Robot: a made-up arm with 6 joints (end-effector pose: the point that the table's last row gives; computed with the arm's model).
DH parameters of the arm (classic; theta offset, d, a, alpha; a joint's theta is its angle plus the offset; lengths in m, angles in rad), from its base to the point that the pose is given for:
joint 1: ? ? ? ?
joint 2: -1.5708 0 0.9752 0
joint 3: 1.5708 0.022 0 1.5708
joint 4: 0 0.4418 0 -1.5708
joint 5: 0 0 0 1.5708
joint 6: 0 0.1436 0 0
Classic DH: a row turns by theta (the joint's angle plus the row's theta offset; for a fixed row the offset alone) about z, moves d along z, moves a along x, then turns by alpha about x.
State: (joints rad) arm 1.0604 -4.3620 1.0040 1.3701 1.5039 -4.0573
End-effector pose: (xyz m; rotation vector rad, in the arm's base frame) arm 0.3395 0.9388 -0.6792 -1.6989 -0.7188 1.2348
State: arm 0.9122 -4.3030 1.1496 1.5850 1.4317 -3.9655
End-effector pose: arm 0.4222 0.8139 -0.7472 -1.8596 -0.1504 1.1818
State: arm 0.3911 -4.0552 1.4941 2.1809 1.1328 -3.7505
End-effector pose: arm 0.4675 0.3318 -0.9544 -1.8105 1.6200 0.8609
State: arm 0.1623 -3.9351 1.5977 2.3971 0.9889 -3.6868
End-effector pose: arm 0.3596 0.1635 -1.0061 -1.5451 2.2886 0.7593
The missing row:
joint 1: 0 0.1026 0 -1.5708
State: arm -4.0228 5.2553 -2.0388 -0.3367 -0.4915 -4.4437
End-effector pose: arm 0.4835 -0.6560 0.0348 1.0393 -2.6348 -0.4615
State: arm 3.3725 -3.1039 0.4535 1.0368 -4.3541 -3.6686
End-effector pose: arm 0.3058 -0.0696 -1.1848 0.5081 0.9218 -0.9652
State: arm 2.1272 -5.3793 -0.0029 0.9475 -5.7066 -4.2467
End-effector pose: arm -0.7251 1.0038 1.0190 -0.1028 -1.3334 -0.7833
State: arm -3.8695 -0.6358 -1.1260 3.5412 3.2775 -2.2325
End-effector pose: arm 0.6348 -0.6053 0.8480 -1.4724 0.9731 2.4240
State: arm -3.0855 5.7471 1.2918 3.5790 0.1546 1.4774
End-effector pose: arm 0.1129 -0.0063 1.3795 -0.6210 -0.3734 1.8743
